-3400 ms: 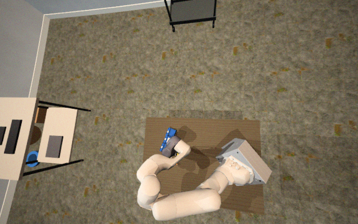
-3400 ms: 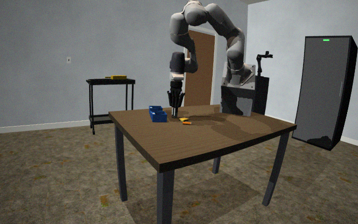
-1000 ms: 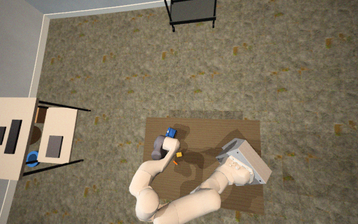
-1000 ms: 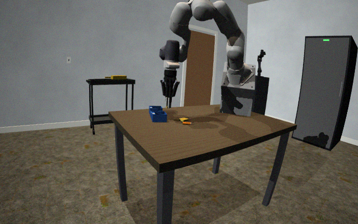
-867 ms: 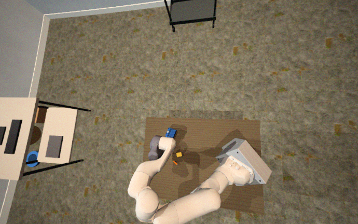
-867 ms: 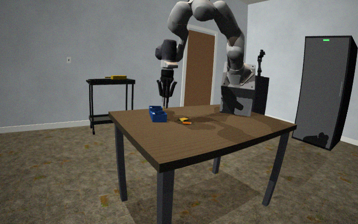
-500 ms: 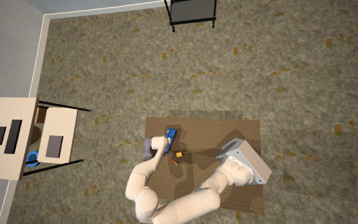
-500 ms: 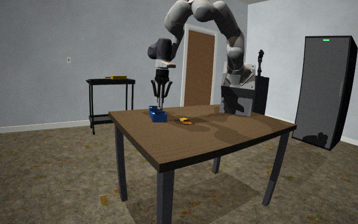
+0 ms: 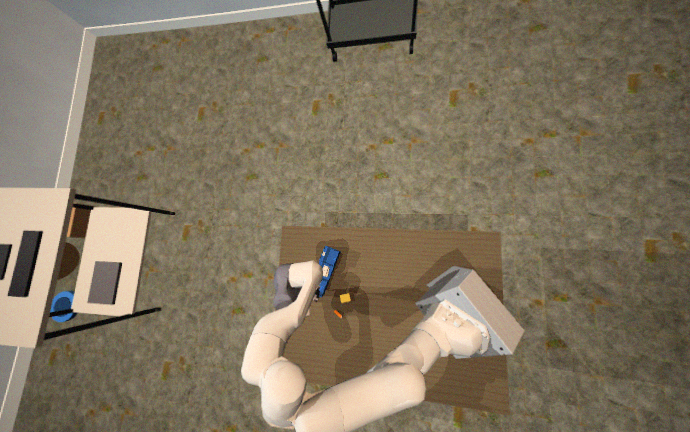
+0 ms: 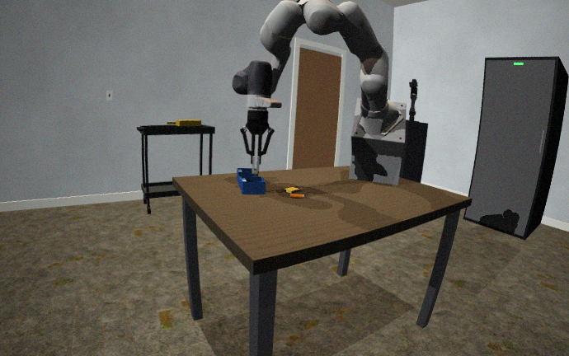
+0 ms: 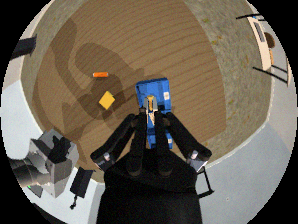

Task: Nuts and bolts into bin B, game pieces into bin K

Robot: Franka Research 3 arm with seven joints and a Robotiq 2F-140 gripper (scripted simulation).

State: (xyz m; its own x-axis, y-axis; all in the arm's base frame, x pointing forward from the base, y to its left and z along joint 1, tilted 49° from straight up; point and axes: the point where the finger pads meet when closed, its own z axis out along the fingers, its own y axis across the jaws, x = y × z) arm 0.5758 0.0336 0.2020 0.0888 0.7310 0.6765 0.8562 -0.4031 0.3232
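Now: hand 3 cm above the thin tan bolt and 1 cm to the right of it. Also, from my hand: yellow block (15 cm behind, 10 cm below); then pale beige piece (9 cm to the right, 8 cm below, 1 cm ahead); then orange piece (14 cm behind, 10 cm below, 9 cm to the left).
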